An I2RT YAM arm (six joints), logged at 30 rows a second.
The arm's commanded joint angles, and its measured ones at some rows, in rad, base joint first. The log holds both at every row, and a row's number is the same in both.
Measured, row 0: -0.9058 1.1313 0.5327 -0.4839 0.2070 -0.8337
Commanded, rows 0 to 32: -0.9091 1.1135 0.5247 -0.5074 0.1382 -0.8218; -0.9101 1.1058 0.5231 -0.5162 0.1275 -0.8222; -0.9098 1.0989 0.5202 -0.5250 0.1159 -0.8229; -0.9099 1.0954 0.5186 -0.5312 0.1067 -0.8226; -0.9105 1.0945 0.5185 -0.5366 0.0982 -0.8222; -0.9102 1.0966 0.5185 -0.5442 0.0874 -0.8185; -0.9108 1.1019 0.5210 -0.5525 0.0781 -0.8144; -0.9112 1.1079 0.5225 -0.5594 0.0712 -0.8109; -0.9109 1.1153 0.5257 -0.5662 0.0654 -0.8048; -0.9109 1.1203 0.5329 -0.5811 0.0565 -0.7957; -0.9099 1.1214 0.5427 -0.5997 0.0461 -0.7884; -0.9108 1.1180 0.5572 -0.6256 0.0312 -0.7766; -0.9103 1.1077 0.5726 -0.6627 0.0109 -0.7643; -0.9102 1.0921 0.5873 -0.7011 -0.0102 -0.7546; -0.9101 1.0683 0.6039 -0.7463 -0.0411 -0.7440; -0.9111 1.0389 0.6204 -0.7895 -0.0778 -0.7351; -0.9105 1.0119 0.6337 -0.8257 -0.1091 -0.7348; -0.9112 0.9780 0.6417 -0.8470 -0.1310 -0.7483; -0.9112 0.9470 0.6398 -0.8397 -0.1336 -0.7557; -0.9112 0.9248 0.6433 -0.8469 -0.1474 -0.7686; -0.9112 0.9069 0.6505 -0.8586 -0.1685 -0.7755; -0.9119 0.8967 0.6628 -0.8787 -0.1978 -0.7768; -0.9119 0.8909 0.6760 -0.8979 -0.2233 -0.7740; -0.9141 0.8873 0.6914 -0.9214 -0.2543 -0.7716; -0.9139 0.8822 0.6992 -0.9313 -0.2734 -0.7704; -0.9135 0.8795 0.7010 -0.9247 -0.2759 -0.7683; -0.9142 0.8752 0.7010 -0.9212 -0.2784 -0.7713; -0.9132 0.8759 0.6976 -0.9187 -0.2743 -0.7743; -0.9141 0.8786 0.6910 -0.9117 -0.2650 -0.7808; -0.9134 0.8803 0.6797 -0.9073 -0.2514 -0.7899; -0.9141 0.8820 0.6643 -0.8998 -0.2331 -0.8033; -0.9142 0.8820 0.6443 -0.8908 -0.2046 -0.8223; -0.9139 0.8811 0.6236 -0.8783 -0.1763 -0.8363
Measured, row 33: -0.9215 0.8951 0.6491 -0.9009 -0.1085 -0.7837
